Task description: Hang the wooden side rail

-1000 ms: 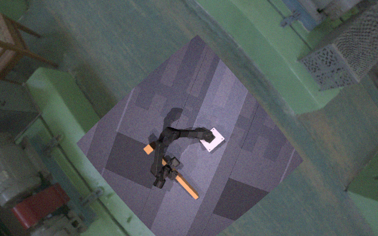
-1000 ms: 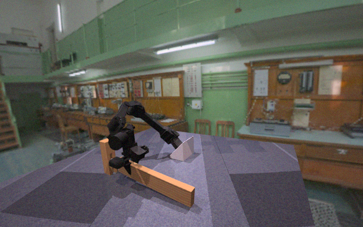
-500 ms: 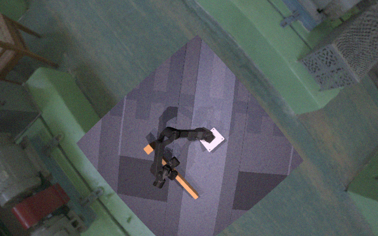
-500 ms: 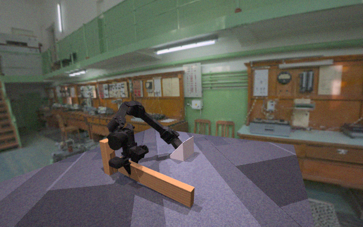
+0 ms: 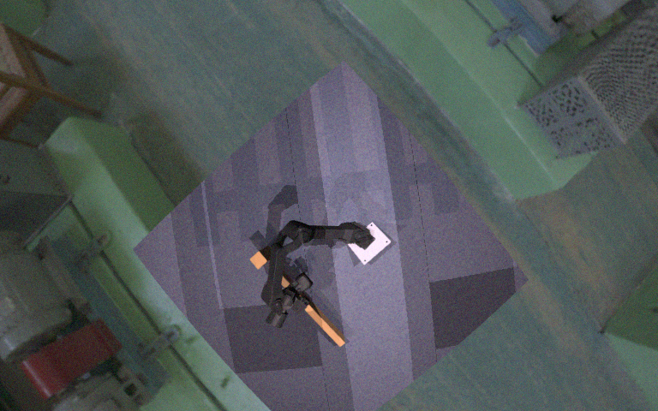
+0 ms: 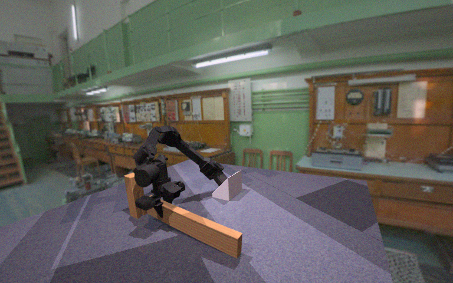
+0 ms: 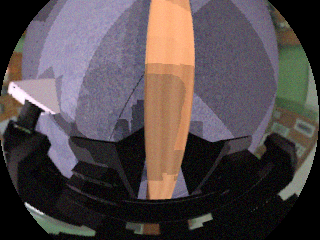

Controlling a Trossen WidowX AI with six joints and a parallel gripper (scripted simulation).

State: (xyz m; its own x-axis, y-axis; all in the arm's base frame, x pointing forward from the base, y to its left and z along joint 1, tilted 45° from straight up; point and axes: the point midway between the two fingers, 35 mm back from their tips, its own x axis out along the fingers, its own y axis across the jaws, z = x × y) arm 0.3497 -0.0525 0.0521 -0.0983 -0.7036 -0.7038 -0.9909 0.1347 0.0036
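Now: the wooden headboard post 170 mm to the right of my gripper tip, 40 mm above it and 20 mm behind it.
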